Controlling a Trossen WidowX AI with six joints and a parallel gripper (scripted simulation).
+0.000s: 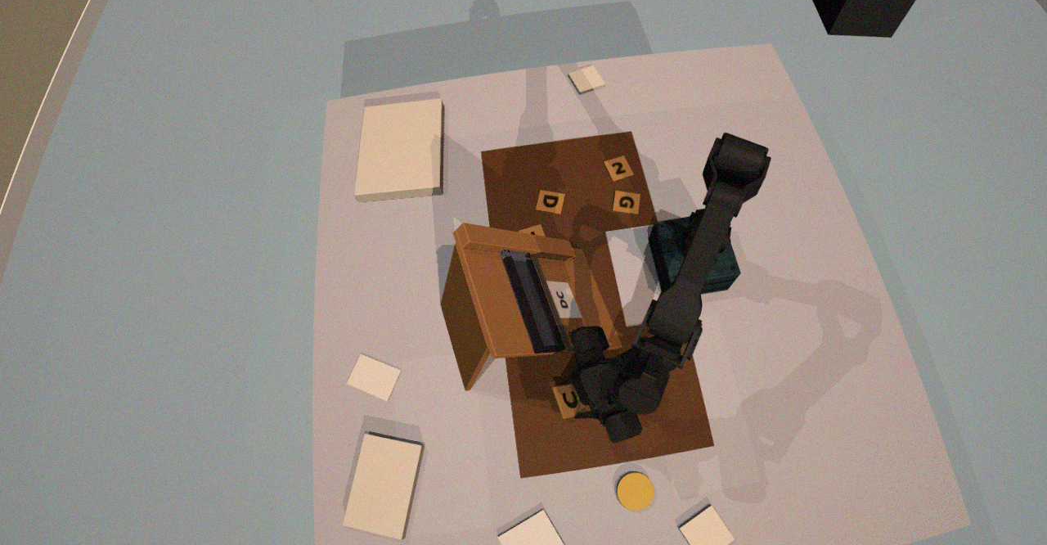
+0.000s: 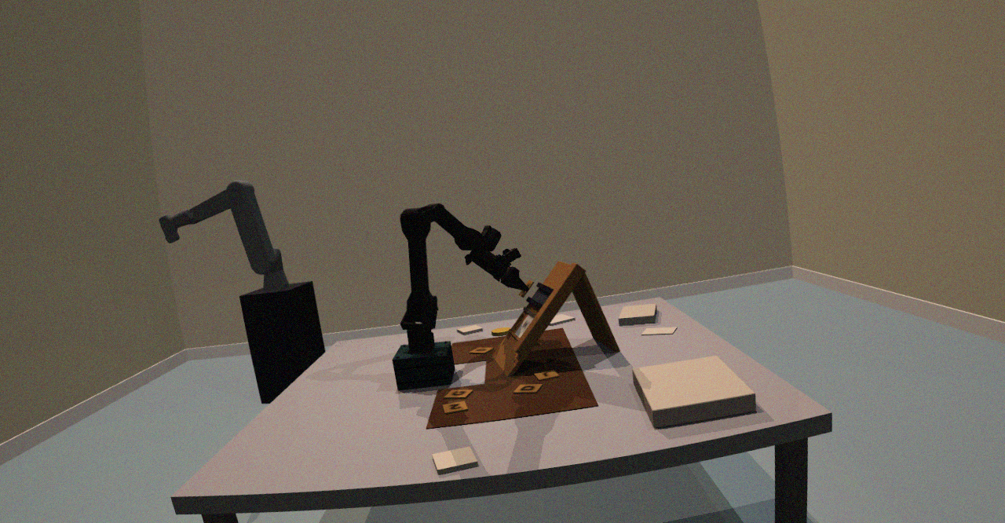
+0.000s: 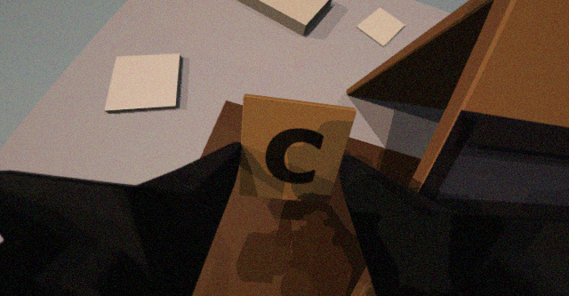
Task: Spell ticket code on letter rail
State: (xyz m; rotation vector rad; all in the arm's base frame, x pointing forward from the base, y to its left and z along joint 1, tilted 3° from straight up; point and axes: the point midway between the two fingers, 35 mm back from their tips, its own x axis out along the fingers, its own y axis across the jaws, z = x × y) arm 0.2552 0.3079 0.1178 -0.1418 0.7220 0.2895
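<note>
The white ticket is 10 mm ahead of my gripper tip, 210 mm to the right of it and 70 mm below it. Also, from my gripper tip: brown mat 80 mm behind, 290 mm to the right, 170 mm below; cream box 390 mm ahead, 650 mm to the right, 150 mm below.
</note>
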